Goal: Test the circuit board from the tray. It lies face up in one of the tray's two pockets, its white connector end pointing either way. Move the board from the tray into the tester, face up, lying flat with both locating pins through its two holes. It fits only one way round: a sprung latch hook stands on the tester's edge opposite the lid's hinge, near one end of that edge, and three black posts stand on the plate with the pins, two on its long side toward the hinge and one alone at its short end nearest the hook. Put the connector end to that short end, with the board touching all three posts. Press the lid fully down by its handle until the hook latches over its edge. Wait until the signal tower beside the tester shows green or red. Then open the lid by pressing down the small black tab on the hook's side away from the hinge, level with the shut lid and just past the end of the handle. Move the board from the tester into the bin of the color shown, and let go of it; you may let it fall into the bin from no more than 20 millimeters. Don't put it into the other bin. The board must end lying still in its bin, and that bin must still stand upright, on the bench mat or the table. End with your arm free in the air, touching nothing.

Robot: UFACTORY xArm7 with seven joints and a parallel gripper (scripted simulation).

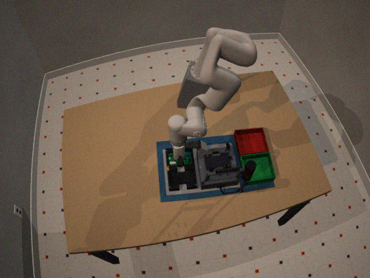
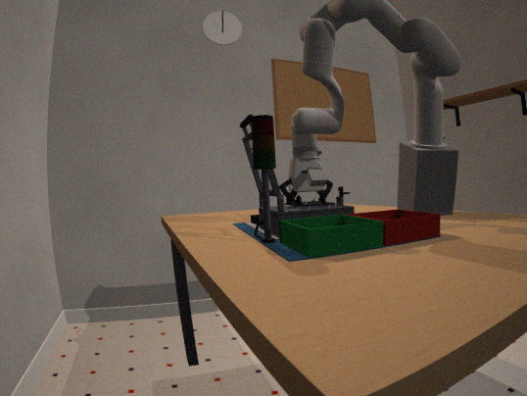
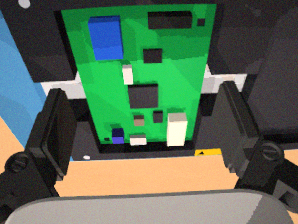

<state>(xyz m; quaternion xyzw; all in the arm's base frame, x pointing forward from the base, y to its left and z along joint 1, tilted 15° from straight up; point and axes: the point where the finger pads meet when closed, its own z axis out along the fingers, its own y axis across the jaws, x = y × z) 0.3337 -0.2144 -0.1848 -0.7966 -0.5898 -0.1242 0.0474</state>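
Now: hand 2 cm above the green circuit board. Also, from my hand: red bin 6 cm ahead, 37 cm to the left, 2 cm below; latch hook 6 cm ahead, 22 cm to the left, 5 cm above; tester lid 22 cm ahead, 11 cm to the left, 14 cm above.
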